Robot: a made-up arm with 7 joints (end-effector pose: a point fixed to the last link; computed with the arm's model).
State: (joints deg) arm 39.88 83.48 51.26 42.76 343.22 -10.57 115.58
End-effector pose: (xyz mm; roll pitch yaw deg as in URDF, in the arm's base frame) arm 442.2 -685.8 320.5 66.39 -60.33 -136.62
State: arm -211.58 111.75 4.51 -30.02 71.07 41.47 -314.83
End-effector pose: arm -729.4 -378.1 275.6 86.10 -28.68 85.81
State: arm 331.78 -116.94 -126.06 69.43 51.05 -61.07 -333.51
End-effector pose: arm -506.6 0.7 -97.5 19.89 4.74 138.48
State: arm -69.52 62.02 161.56 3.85 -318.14 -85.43 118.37
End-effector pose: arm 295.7 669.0 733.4 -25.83 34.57 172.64
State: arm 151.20 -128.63 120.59 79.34 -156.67 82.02 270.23
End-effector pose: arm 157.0 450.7 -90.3 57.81 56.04 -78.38
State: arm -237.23 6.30 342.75 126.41 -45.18 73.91 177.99
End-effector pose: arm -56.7 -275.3 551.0 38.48 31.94 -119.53
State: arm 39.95 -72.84 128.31 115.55 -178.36 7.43 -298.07
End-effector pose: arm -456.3 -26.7 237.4 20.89 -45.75 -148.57
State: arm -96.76 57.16 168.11 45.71 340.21 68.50 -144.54
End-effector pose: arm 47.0 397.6 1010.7 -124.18 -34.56 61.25
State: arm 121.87 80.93 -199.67 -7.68 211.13 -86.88 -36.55
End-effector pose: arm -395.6 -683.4 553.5 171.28 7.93 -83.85
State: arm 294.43 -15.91 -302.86 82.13 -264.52 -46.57 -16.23
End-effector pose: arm 342.0 -37.8 940.4 107.31 9.41 -32.84
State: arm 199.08 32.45 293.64 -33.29 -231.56 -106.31 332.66
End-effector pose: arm -256.3 224.6 1075.8 121.09 -53.48 154.11
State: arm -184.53 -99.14 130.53 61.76 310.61 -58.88 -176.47
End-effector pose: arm 597.8 270.0 36.3 39.16 -20.24 -86.23
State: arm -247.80 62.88 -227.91 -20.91 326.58 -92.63 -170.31
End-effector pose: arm -122.3 -708.2 660.9 -74.68 21.01 88.74
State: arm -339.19 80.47 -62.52 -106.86 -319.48 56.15 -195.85
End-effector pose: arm 190.8 -484.2 587.8 85.67 -15.23 -172.13
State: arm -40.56 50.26 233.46 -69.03 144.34 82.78 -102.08
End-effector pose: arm 602.4 159.5 527.8 3.47 4.17 69.21
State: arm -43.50 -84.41 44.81 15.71 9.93 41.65 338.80
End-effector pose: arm -489.7 -659.9 571.5 -129.63 -28.56 28.85
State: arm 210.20 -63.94 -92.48 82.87 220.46 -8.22 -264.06
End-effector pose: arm 176.4 -572.3 609.1 98.52 69.82 157.32
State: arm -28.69 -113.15 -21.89 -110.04 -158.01 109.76 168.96
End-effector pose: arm -76.9 -163.5 41.4 145.63 34.28 27.77
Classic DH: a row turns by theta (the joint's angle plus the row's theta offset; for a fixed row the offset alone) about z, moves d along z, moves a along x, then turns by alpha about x. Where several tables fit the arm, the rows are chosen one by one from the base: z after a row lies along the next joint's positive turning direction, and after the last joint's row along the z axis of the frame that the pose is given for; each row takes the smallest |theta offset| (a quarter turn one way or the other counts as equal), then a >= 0, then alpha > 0; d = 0 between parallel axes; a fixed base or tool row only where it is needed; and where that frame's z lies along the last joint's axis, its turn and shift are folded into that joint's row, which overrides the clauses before.
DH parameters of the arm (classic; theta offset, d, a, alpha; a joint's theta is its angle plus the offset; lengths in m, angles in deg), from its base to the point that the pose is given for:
base (fixed): 0 0 0 180
joint 1: 0 -0.3943 0 90
joint 2: 0 -0.0163 0 -90
joint 3: 0 -0.4457 0 90
joint 4: 0 -0.0111 0 -90
joint 5: 0 -0.3492 0 90
joint 6: 0 -0.0004 0 -90
joint 7: 0 -0.0756 0 0

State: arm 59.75 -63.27 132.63 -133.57 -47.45 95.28 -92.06
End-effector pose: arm 79.9 185.1 705.7 -167.11 5.45 -114.45
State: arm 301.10 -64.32 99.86 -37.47 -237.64 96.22 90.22
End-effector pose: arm -528.3 -425.6 665.0 21.64 -20.94 96.62
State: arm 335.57 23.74 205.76 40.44 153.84 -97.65 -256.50
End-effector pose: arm -3.2 88.0 1100.9 -70.65 -4.58 -58.84
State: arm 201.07 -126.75 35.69 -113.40 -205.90 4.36 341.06
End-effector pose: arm -48.1 -194.8 -26.9 70.67 -15.51 105.49
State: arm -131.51 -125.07 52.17 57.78 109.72 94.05 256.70
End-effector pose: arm 606.9 -255.0 106.5 3.78 -29.43 72.38
